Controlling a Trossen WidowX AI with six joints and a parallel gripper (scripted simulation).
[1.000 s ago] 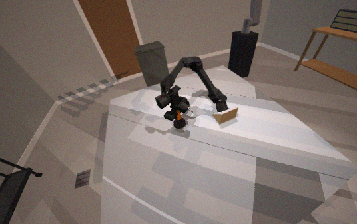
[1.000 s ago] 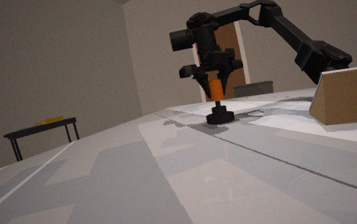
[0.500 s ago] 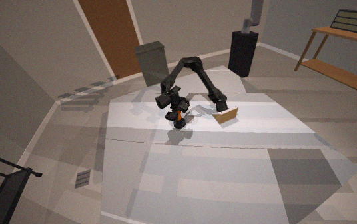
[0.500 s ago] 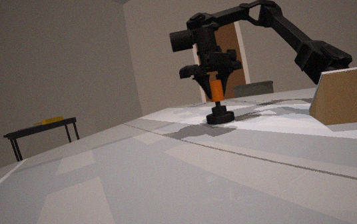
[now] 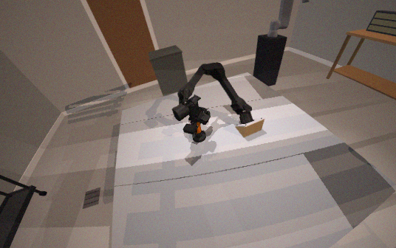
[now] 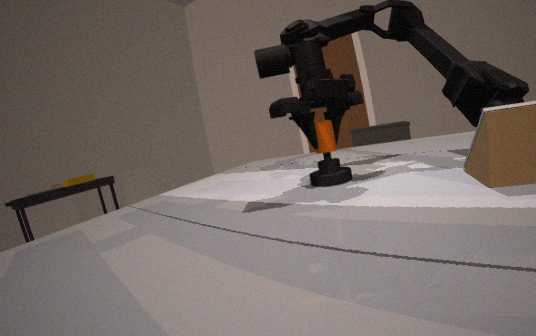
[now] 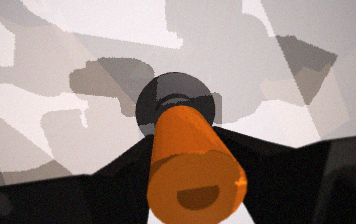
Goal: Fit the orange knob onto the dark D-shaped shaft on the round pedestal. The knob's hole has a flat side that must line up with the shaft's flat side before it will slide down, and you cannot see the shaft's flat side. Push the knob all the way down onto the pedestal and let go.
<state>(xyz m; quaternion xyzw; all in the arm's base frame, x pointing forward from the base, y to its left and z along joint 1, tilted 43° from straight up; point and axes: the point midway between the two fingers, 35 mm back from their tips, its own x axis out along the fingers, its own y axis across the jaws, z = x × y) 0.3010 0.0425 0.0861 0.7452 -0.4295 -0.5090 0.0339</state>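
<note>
Now: the orange knob 2 cm above my gripper tip. Also, from my gripper tip: round pedestal 4 cm below.
</note>
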